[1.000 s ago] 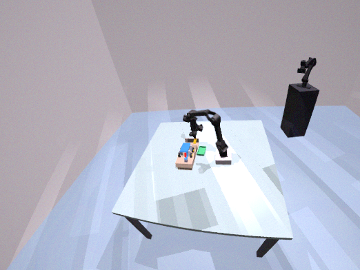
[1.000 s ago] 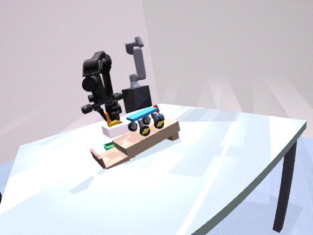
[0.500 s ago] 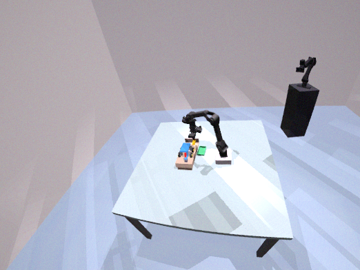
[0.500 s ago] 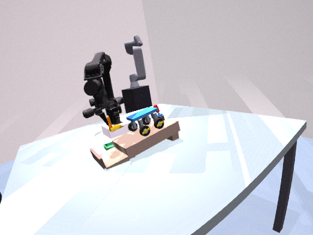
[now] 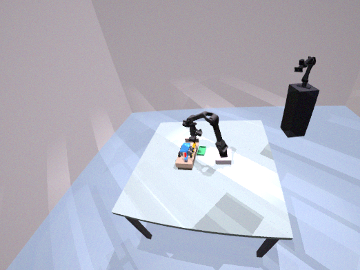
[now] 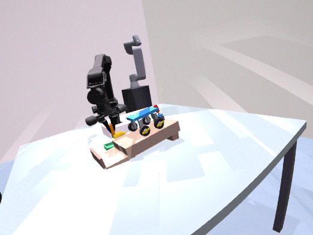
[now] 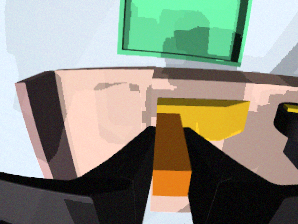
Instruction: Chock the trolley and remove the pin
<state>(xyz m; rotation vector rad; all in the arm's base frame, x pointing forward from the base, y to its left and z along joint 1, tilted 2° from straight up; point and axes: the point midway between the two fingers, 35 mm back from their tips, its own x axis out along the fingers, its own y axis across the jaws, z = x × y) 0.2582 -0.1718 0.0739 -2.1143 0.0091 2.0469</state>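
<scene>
The red-headed stop pin lies 230 mm to the left of my gripper tip, 70 mm ahead of it and 30 mm above it. The rest, counted from my gripper tip: blue-topped trolley 130 mm to the left, 70 mm ahead, 10 mm above; green tray 100 mm below, 60 mm behind, 40 mm to the left; yellow chock 20 mm to the left, 10 mm below.
</scene>
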